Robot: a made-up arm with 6 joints.
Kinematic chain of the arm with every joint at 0, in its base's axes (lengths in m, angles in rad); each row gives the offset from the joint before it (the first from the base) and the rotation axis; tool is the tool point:
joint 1: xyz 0 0 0.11 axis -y
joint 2: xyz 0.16 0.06 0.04 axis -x
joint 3: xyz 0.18 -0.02 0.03 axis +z
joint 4: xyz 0 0.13 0.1 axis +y
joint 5: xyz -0.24 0 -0.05 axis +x
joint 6: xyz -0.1 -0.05 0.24 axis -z
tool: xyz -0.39 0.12 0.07
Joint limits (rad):
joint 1: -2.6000..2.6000
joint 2: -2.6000..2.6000
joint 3: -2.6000..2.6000
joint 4: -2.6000..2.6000
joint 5: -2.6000..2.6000
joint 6: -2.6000..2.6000
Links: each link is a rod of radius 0.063 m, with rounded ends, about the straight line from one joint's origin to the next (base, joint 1, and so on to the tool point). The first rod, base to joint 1, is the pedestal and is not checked.
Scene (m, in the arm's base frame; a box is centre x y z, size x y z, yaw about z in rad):
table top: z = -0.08
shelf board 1: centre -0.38 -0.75 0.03 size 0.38 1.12 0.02 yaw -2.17
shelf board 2: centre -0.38 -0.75 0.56 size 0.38 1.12 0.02 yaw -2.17
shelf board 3: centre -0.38 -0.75 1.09 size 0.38 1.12 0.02 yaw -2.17
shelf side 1: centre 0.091 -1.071 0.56 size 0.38 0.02 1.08 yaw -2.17
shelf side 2: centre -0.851 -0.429 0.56 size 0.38 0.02 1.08 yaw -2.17
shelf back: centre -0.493 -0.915 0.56 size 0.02 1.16 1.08 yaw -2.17
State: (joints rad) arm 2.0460 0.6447 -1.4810 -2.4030 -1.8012 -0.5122
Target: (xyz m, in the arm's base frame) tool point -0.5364 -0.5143 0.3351
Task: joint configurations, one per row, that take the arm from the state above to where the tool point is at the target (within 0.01 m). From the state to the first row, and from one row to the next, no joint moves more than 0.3 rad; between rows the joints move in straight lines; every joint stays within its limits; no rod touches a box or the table.
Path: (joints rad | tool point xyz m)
1: 1.8711 0.4605 -1.7249 -2.1862 -1.9214 -0.4864 | -0.0972 -0.6291 0.8426
2: 1.6962 0.2763 -1.9688 -1.9695 -2.0416 -0.4606 | 0.2340 -0.5994 0.7644
3: 1.5213 0.0921 -2.2128 -1.7527 -2.1619 -0.4348 | 0.5149 -0.4925 0.6222
4: 1.3464 -0.0921 -2.4567 -1.5360 -2.2821 -0.4090 | 0.7136 -0.3292 0.4502
5: 1.3629 0.1724 -2.3847 -1.7118 -2.2891 -0.2432 | 0.5024 -0.5593 0.3695
6: 1.3794 0.4369 -2.3127 -1.8877 -2.2961 -0.0775 | 0.1813 -0.7025 0.3285
7: 1.3959 0.7014 -2.2406 -2.0635 -2.3031 0.0882 | -0.1936 -0.6954 0.3213
8: 1.4124 0.9659 -2.1686 -2.2394 -2.3101 0.2539 | -0.5364 -0.5143 0.3351

